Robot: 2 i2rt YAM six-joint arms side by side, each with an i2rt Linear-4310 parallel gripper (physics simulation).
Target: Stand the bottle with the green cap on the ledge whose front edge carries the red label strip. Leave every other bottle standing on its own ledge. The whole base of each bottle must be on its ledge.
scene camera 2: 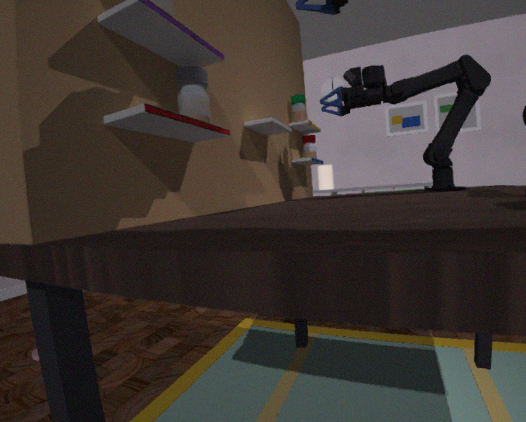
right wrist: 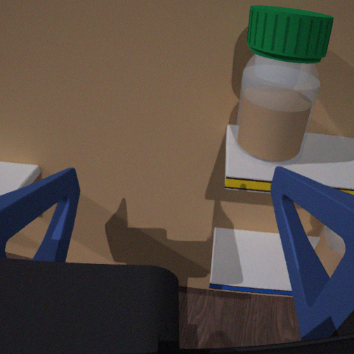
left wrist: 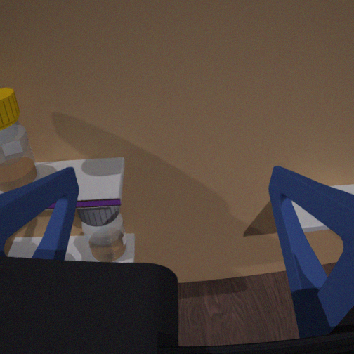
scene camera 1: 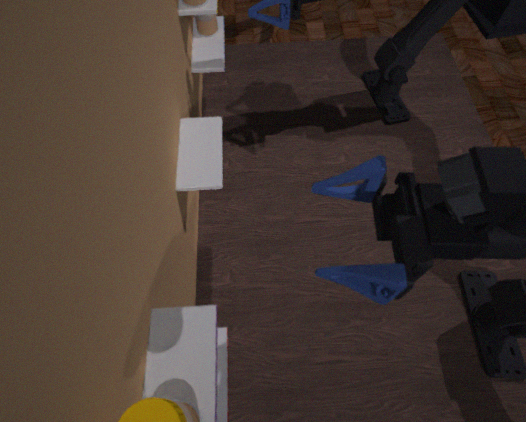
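Seen in the pictures: left gripper, fingertip midpoint: (scene camera 1: pixel 313 227); right gripper, fingertip midpoint: (scene camera 2: pixel 320 105); left arm's base, link origin: (scene camera 1: pixel 489 321); right arm's base, link origin: (scene camera 2: pixel 443 190) (scene camera 1: pixel 384 96).
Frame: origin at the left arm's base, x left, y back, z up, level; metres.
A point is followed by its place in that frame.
Observation:
The green-capped bottle (scene camera 2: pixel 298 111) @[x -0.544, y -0.592, z 0.335 m] (right wrist: pixel 275 120) stands upright on the ledge with a yellow strip (scene camera 2: pixel 302 126) @[x -0.577, y -0.593, z 0.284 m] (right wrist: pixel 325 159). The red-strip ledge (scene camera 2: pixel 125 118) @[x 0.258, y -0.521, z 0.144 m] (left wrist: pixel 45 245) carries an upright grey-capped bottle (scene camera 2: pixel 194 97) @[x 0.117, y -0.525, z 0.206 m] (left wrist: pixel 106 240). My right gripper (scene camera 2: pixel 324 103) @[x -0.519, y -0.496, z 0.332 m] (right wrist: pixel 174 178) is open and empty, in front of the wall; in the right wrist view the green-capped bottle is beyond its right finger. My left gripper (scene camera 1: pixel 315 231) @[x 0.001, y -0.391, z 0.402 m] (left wrist: pixel 173 177) is open and empty, away from the wall; part of it shows at the top of scene camera 2.
A purple-strip ledge (scene camera 1: pixel 190 345) @[x 0.104, y -0.527, z 0.295 m] (scene camera 2: pixel 160 32) @[x 0.192, y -0.518, z 0.283 m] (left wrist: pixel 102 182) sits above the red-strip ledge, with a yellow-capped bottle (scene camera 1: pixel 152 412) @[x 0.170, y -0.529, z 0.401 m] (left wrist: pixel 15 150). A white ledge (scene camera 1: pixel 201 152) @[x -0.233, y -0.563, z 0.226 m] (scene camera 2: pixel 267 125) @[x -0.191, y -0.549, z 0.214 m] juts out mid-wall. A blue-strip ledge (scene camera 1: pixel 209 50) @[x -0.603, y -0.594, z 0.156 m] (right wrist: pixel 250 255) below the yellow-strip ledge holds a red-capped bottle (scene camera 2: pixel 309 146) @[x -0.652, y -0.596, z 0.214 m].

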